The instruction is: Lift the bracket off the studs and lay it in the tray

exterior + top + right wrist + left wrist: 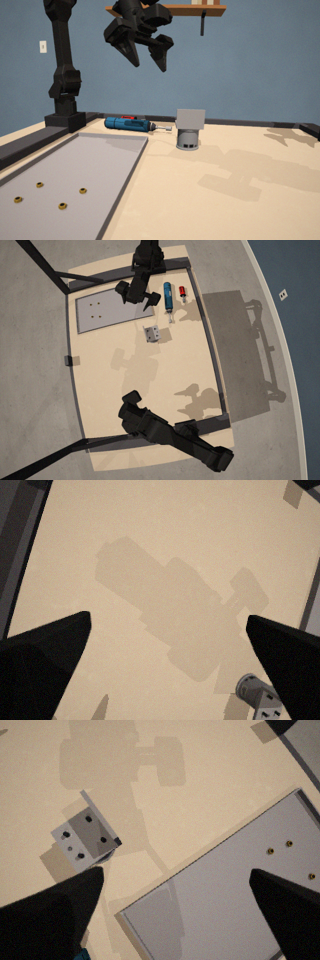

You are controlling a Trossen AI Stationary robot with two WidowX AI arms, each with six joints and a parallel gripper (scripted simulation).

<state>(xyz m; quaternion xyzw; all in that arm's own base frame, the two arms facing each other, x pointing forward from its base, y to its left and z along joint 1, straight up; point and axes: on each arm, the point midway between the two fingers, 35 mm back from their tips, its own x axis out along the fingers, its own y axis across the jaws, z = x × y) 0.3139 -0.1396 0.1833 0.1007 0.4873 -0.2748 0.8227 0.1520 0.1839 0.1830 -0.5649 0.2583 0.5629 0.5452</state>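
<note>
My left gripper is now 50 mm short of the grey L-shaped bracket, 100 mm to the left of it and 160 mm above it. Round my left hand: grey tray 150 mm behind, 110 mm to the left, 230 mm below; then grey cylindrical joint module 50 mm ahead, 100 mm to the right, 200 mm below; then small red screwdriver 240 mm ahead, 100 mm to the left, 220 mm below.
</note>
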